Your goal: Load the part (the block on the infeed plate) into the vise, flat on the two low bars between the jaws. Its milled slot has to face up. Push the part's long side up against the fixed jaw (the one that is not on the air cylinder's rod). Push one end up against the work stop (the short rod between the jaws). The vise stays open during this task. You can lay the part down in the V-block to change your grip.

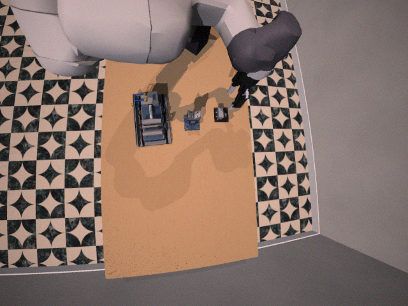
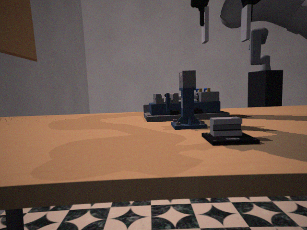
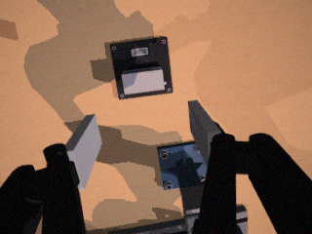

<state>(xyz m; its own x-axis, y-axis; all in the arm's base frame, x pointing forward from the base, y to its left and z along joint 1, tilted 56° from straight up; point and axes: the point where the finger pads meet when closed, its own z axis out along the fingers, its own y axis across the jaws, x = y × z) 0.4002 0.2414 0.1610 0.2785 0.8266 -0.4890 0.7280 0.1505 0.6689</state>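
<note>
Now: the part 210 mm below my hand and 10 mm to the left of it. The rest, counted from my hand: work stop (360 mm to the right, 140 mm below, 30 mm behind); then infeed plate (230 mm below, 10 mm to the left); then air cylinder rod (380 mm to the right, 160 mm below, 130 mm behind).
</note>
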